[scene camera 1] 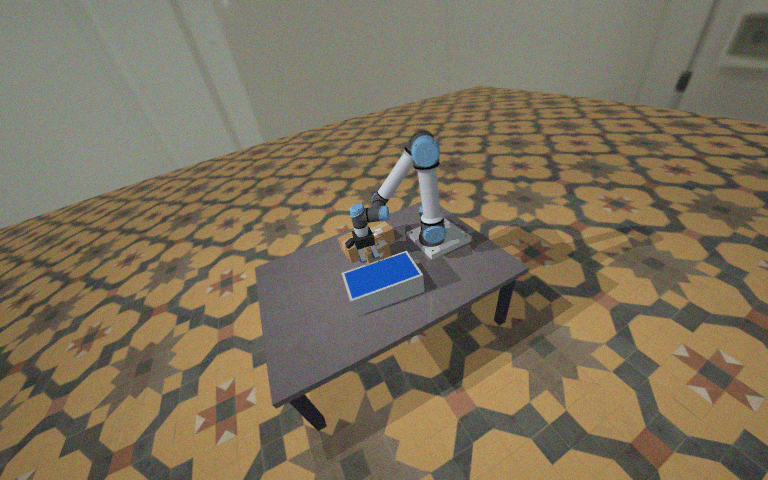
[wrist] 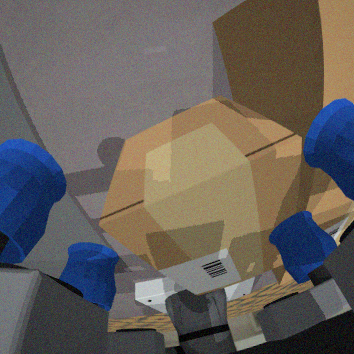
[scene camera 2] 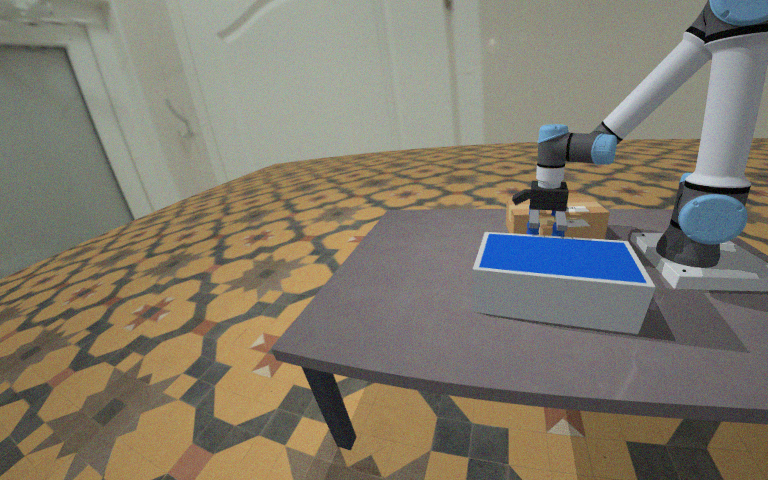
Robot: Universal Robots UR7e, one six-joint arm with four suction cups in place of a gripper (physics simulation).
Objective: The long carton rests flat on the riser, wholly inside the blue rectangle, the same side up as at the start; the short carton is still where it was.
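Frame: origin at the arm's base, x ahead, y left, z up, level; millimetres.
Where they show: end effector, tool point: (scene camera 1: 366,250) (wrist: 190,207) (scene camera 2: 545,224); arm's base, origin of the base link: (wrist: 194,295) (scene camera 2: 685,254).
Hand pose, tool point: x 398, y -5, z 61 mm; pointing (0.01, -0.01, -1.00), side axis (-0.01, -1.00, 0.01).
Each offset is from my tool point to the centre of the thing. "spot": to the spot under its first point. Level surfaces: height alone.
Two brown cartons stand close together on the grey table {dz -95 mm} (scene camera 1: 311,333) (scene camera 2: 411,295), behind the riser. My suction gripper (scene camera 1: 364,256) (scene camera 2: 546,230) (wrist: 182,211) stands upright on the nearer one, which I take for the long carton {spot: dy -48, dx +88, dz +1 mm} (scene camera 1: 349,250) (scene camera 2: 518,221) (wrist: 197,182). In the wrist view that carton's taped top fills the space between the four blue cups. The right cups overlap it and the left cups sit at its edge. The other carton {dy -158, dx -36, dz -44 mm} (scene camera 1: 386,233) (wrist: 270,53) is right beside it. The blue rectangle {dy +236, dx -19, dz +25 mm} (scene camera 1: 382,276) (scene camera 2: 554,257) on the riser {dy +236, dx -19, dz -35 mm} (scene camera 1: 392,290) (scene camera 2: 549,300) is bare.
The arm's base (scene camera 1: 439,238) is mounted on the table's back right part, close behind the riser. The riser stands directly in front of the cartons. Patterned floor tiles surround the table.
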